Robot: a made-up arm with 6 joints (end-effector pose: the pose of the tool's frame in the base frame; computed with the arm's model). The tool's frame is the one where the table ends.
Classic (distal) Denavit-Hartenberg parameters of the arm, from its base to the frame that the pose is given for. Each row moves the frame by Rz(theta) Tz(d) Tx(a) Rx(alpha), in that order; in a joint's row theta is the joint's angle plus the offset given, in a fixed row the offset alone. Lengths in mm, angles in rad.
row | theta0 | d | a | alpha
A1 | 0 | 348.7 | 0 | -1.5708
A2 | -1.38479 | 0 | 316.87 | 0
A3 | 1.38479 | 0 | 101.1 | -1.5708
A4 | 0 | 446.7 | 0 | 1.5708
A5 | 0 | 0 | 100.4 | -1.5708
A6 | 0 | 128.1 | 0 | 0
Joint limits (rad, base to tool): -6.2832..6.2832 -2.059..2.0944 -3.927..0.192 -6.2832..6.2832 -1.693..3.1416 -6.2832..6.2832
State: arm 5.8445 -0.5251 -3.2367 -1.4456 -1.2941 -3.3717
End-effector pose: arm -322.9 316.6 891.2 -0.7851 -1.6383 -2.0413
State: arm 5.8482 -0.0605 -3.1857 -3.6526 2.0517 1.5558
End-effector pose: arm -193.2 176.1 1111.8 -2.0375 -0.7093 0.3019
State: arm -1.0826 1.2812 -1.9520 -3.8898 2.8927 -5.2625
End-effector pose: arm 398.3 -563.2 231.0 -0.5132 0.0907 0.6148
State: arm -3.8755 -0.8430 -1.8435 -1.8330 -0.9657 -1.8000
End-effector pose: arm -64.7 -153.0 1018.1 -0.9308 -1.0011 1.8787
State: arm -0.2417 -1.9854 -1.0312 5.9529 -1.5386 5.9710
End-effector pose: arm -464.1 158.2 652.7 -1.7009 0.2609 1.8244
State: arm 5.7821 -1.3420 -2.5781 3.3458 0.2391 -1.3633
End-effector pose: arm -636.2 364.0 875.2 0.4128 -1.0483 -1.4834
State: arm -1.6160 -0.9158 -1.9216 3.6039 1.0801 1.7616
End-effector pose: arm -20.9 186.5 1201.0 -0.7963 -0.2118 0.5022
